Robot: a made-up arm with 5 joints. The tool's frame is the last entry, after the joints.
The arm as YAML. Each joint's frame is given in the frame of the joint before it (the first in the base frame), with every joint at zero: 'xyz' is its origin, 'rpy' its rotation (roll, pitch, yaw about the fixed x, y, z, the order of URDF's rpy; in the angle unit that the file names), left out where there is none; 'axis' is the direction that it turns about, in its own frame. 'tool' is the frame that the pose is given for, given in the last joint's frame.
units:
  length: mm
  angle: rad
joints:
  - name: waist
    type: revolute
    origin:
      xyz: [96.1, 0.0, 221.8]
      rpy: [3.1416, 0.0, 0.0]
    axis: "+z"
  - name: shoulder
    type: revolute
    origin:
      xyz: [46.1, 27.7, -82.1]
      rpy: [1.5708, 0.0, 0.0]
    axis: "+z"
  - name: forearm
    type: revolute
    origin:
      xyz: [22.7, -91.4, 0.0]
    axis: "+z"
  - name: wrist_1
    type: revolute
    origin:
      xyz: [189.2, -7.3, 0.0]
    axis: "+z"
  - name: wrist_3
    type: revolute
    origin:
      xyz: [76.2, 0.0, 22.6]
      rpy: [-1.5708, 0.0, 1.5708]
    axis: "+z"
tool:
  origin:
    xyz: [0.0, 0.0, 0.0]
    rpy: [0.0, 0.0, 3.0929]
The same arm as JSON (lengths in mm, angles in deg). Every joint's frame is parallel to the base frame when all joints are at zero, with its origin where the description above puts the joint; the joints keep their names.
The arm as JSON. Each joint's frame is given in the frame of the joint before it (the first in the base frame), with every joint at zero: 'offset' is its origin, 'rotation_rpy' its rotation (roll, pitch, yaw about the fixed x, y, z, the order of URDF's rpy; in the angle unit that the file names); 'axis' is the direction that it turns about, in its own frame. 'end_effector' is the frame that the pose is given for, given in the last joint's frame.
{
  "length_unit": "mm",
  "angle_unit": "deg",
  "chain": [
    {
      "id": "waist",
      "offset": [
        96.1,
        0.0,
        221.8
      ],
      "rotation_rpy": [
        0.0,
        0.0,
        0.0
      ],
      "axis": [
        0.0,
        0.0,
        -1.0
      ]
    },
    {
      "id": "shoulder",
      "offset": [
        46.1,
        -27.7,
        82.1
      ],
      "rotation_rpy": [
        0.0,
        0.0,
        0.0
      ],
      "axis": [
        0.0,
        1.0,
        0.0
      ]
    },
    {
      "id": "forearm",
      "offset": [
        22.7,
        0.0,
        91.4
      ],
      "rotation_rpy": [
        0.0,
        0.0,
        0.0
      ],
      "axis": [
        0.0,
        1.0,
        0.0
      ]
    },
    {
      "id": "wrist_1",
      "offset": [
        189.2,
        0.0,
        7.3
      ],
      "rotation_rpy": [
        0.0,
        0.0,
        0.0
      ],
      "axis": [
        0.0,
        1.0,
        0.0
      ]
    },
    {
      "id": "wrist_3",
      "offset": [
        76.2,
        22.6,
        0.0
      ],
      "rotation_rpy": [
        0.0,
        0.0,
        0.0
      ],
      "axis": [
        -1.0,
        0.0,
        0.0
      ]
    }
  ],
  "end_effector": {
    "offset": [
      0.0,
      0.0,
      0.0
    ],
    "rotation_rpy": [
      90.0,
      -87.21,
      -90.0
    ]
  }
}

